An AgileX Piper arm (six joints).
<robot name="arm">
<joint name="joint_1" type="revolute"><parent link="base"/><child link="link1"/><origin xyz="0 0 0.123" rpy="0 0 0"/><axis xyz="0 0 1"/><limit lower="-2.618" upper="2.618"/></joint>
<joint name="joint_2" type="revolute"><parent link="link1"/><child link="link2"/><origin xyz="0 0 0" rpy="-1.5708 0 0"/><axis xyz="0 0 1"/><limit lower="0" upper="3.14"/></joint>
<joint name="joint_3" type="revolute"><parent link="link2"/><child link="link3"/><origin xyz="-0.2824 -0.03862 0" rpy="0 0 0"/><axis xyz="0 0 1"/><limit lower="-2.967" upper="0"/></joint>
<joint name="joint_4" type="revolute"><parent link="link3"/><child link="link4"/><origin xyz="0.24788 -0.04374 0" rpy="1.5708 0 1.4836"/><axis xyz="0 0 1"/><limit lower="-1.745" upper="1.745"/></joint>
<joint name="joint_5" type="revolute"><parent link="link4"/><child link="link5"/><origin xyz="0 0 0" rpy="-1.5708 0 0"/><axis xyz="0 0 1"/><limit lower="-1.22" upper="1.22"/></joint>
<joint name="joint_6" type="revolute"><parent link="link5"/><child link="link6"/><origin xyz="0 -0.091 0" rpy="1.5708 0 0"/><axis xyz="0 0 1"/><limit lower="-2.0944" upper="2.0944"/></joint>
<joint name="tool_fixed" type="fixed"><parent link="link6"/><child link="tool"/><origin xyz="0 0 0" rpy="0 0 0"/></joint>
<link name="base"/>
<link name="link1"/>
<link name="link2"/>
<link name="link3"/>
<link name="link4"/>
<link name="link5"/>
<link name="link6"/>
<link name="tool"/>
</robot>
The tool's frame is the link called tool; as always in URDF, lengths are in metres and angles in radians.
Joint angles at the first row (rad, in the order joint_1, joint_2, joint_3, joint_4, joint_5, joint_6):
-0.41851, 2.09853, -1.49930, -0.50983, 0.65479, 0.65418
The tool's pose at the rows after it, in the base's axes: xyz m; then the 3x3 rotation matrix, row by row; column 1 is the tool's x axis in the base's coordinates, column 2 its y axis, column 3 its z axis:
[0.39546, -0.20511, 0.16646], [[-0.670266, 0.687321, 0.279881], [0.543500, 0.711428, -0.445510], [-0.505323, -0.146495, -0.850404]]
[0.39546, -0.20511, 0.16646], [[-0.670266, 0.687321, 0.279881], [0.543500, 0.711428, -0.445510], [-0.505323, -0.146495, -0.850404]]
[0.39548, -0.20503, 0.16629], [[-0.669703, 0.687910, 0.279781], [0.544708, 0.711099, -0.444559], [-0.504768, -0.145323, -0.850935]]
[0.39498, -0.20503, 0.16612], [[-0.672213, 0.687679, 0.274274], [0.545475, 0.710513, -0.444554], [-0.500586, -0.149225, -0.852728]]
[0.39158, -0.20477, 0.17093], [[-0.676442, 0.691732, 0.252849], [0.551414, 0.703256, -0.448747], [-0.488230, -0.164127, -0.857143]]
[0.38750, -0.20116, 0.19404], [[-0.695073, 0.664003, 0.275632], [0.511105, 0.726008, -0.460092], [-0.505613, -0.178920, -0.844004]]
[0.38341, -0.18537, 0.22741], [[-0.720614, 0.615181, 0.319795], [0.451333, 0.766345, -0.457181], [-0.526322, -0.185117, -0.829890]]
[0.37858, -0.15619, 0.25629], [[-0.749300, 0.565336, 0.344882], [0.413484, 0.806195, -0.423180], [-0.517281, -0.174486, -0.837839]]
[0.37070, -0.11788, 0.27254], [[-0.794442, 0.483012, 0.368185], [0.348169, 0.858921, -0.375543], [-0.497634, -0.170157, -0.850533]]
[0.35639, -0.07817, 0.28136], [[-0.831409, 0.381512, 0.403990], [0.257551, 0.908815, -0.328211], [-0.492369, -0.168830, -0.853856]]
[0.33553, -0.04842, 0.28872], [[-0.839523, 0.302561, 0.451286], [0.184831, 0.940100, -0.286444], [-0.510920, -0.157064, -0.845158]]
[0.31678, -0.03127, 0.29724], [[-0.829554, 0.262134, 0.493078], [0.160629, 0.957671, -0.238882], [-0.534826, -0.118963, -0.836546]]
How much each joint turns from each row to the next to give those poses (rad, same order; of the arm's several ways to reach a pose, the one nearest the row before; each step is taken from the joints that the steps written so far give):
-0.00001, 0.00000, -0.00002, 0.00225, -0.00700, -0.00002
0.00000, 0.00000, 0.00000, 0.00000, 0.00000, 0.00000
0.00002, 0.00028, 0.00004, 0.00154, -0.00001, 0.00004
0.00000, 0.00002, 0.00001, -0.00001, 0.00578, -0.00178
-0.00001, -0.01288, -0.00003, 0.00001, 0.03301, -0.00456
0.00440, -0.05482, 0.00000, 0.01031, 0.02405, -0.05955
0.02864, -0.08241, 0.00000, 0.03428, 0.03905, -0.08409
0.05867, -0.08033, 0.00201, 0.05545, 0.07521, -0.06184
0.08347, -0.07887, 0.04344, 0.03756, 0.04720, -0.04595
0.09334, -0.08985, 0.08455, 0.01715, 0.00305, -0.03008
0.07422, -0.10065, 0.09877, 0.01001, -0.02511, -0.01102
0.04073, -0.08462, 0.06532, 0.03720, -0.01753, -0.01195

